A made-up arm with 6 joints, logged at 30 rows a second.
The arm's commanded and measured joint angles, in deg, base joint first. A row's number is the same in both.
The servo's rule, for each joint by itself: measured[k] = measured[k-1] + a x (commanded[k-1-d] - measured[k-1]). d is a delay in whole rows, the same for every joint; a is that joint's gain. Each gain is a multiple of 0.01, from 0.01 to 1. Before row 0 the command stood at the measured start. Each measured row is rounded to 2 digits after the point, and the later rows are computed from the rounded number. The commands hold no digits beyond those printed.
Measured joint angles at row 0:
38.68 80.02 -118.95 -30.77 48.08 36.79
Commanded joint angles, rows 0 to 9:
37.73 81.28 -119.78 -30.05 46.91 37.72
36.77 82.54 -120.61 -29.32 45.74 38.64
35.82 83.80 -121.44 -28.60 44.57 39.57
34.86 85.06 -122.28 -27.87 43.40 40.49
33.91 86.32 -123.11 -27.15 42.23 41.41
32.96 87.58 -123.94 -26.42 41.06 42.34
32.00 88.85 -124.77 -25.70 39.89 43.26
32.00 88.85 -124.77 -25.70 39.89 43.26
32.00 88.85 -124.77 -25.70 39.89 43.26
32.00 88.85 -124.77 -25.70 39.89 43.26
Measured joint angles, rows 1 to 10:
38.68 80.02 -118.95 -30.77 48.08 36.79
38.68 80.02 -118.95 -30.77 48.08 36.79
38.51 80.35 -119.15 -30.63 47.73 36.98
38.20 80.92 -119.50 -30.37 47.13 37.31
37.77 81.67 -119.97 -30.02 46.36 37.76
37.25 82.55 -120.52 -29.59 45.47 38.31
36.65 83.53 -121.14 -29.10 44.50 38.93
35.99 84.58 -121.81 -28.56 43.47 39.61
35.27 85.69 -122.52 -27.99 42.40 40.34
34.68 86.51 -123.06 -27.53 41.65 40.92
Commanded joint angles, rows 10 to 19:
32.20 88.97 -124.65 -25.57 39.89 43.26
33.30 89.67 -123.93 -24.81 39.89 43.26
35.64 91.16 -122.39 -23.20 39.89 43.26
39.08 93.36 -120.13 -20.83 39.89 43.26
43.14 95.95 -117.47 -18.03 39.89 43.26
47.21 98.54 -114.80 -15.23 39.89 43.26
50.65 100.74 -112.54 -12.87 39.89 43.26
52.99 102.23 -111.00 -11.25 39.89 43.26
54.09 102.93 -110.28 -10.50 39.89 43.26
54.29 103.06 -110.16 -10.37 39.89 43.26
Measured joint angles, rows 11 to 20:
34.20 87.12 -123.47 -27.16 41.12 41.39
33.80 87.57 -123.78 -26.87 40.75 41.76
33.51 87.93 -123.99 -26.61 40.49 42.06
33.47 88.38 -123.98 -26.25 40.31 42.30
33.86 89.10 -123.60 -25.64 40.18 42.49
34.80 90.21 -122.77 -24.68 40.09 42.64
36.30 91.70 -121.50 -23.35 40.03 42.76
38.26 93.48 -119.89 -21.73 39.99 42.86
40.49 95.37 -118.13 -19.96 39.96 42.94
42.74 97.15 -116.42 -18.22 39.94 43.00

